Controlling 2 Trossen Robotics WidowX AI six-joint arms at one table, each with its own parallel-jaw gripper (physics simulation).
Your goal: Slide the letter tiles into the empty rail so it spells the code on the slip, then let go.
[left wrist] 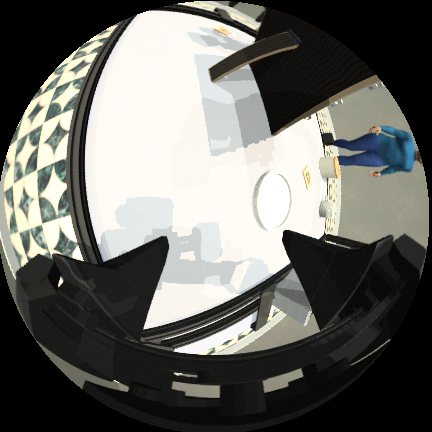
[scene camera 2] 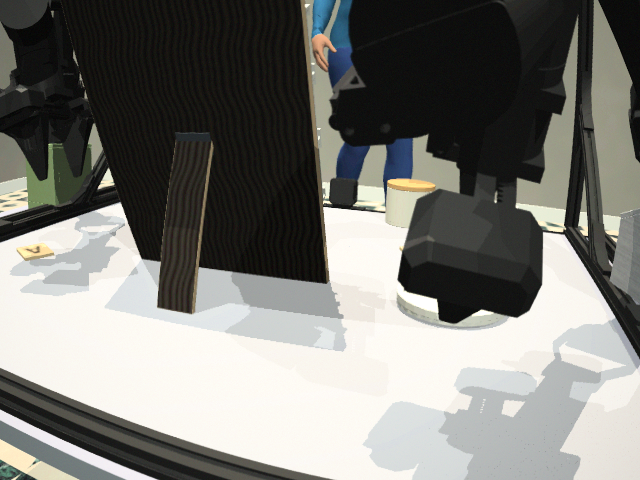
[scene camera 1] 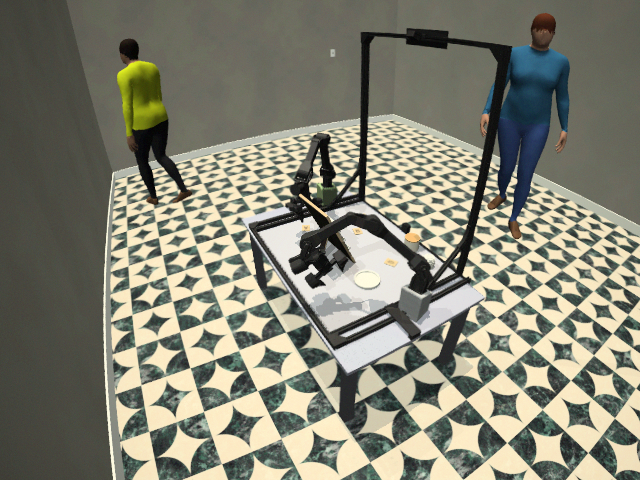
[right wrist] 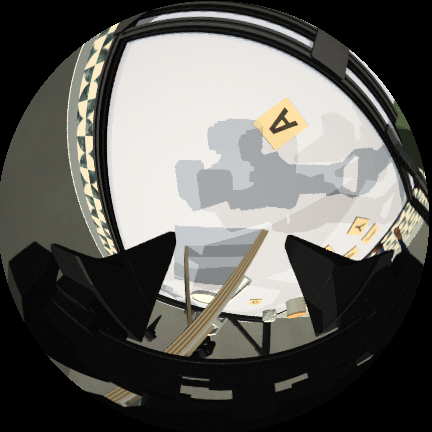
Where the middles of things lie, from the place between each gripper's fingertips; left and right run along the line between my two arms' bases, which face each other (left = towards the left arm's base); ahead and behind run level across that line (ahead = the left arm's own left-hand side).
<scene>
My left hand is 5 cm past the prop (scene camera 2: pixel 186 202), 27 cm to the left of it and 2 cm above it. Also, from my left hand: dark board (scene camera 2: pixel 243 81) (8 cm behind, 27 cm to the right, 6 cm above); lidded jar (scene camera 2: pixel 402 194) (51 cm behind, 17 cm to the right, 7 cm below).
Right now the dark board is 40 mm behind my right hand, 190 mm to the left of it and 40 mm above it. The rest, counted from my right hand: prop (10 mm behind, 190 mm to the left, 30 mm below); lidded jar (460 mm behind, 290 mm to the left, 80 mm below).
</scene>
